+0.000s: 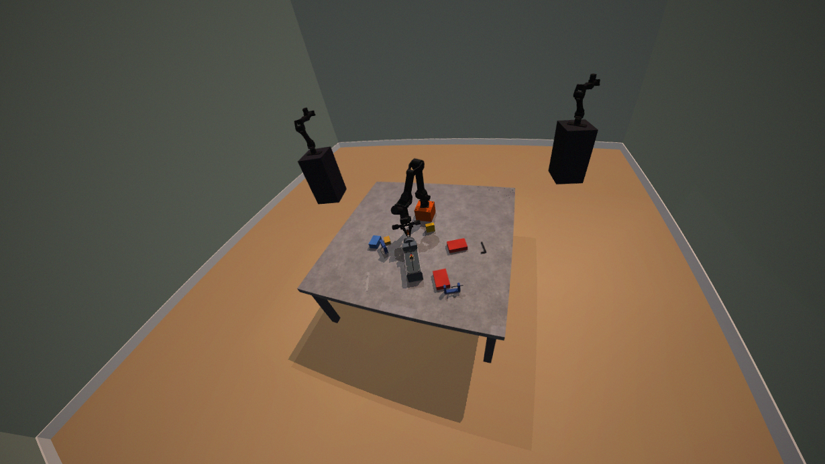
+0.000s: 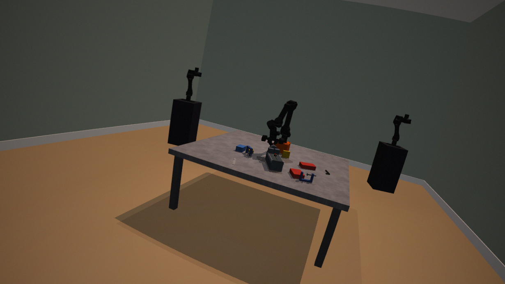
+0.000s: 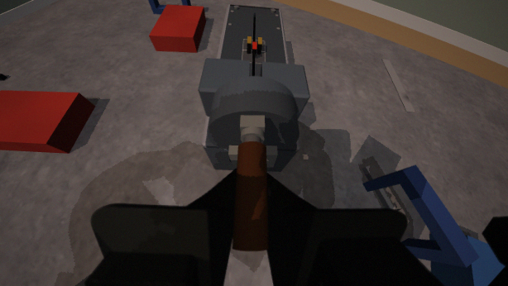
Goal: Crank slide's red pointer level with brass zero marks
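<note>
My gripper tip is 30 mm below the brown crank handle and 20 mm past it. Also, from my gripper tip: yellow cube 160 mm behind, 120 mm to the left, 60 mm below; red pointer 150 mm ahead, 30 mm to the left, 10 mm below; blue block 260 mm to the right, 70 mm below, 40 mm behind.
</note>
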